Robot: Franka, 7 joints.
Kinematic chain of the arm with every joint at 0, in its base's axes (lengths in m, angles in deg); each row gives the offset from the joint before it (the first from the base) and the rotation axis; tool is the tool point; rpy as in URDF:
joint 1: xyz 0 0 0.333 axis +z
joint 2: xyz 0 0 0 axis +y
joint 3: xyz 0 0 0.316 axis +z
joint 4: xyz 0.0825 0 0 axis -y
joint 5: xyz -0.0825 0 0.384 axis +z
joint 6: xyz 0 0 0 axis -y
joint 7: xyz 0.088 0 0 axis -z
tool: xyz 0 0 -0.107 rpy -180 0 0
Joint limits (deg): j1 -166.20..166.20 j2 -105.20..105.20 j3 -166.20..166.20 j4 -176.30..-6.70 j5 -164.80..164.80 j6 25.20..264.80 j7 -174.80..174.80
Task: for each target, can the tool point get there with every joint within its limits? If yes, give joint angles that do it. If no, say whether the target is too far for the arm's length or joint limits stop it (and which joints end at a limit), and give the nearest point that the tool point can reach.
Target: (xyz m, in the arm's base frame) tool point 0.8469 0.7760 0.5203
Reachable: no: too far | nearest point 0.6243 0.5720 0.4711 | short by 0.306 m
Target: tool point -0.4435 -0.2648 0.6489
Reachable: yes | joints -18.30 23.56 -139.98 -116.95 -85.94 148.39 -121.92
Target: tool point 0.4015 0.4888 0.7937
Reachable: yes | joints -5.56 32.13 80.21 -64.96 -132.45 161.68 108.16
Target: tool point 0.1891 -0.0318 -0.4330
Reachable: no: joint limits stop it (at a limit: joint 2) | nearest point 0.2008 -0.0338 -0.3548 | short by 0.079 m
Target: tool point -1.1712 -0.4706 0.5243
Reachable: no: too far | nearest point -0.7870 -0.3162 0.4616 | short by 0.419 m
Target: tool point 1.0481 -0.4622 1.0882
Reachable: no: too far | nearest point 0.6553 -0.2890 0.8052 | short by 0.514 m
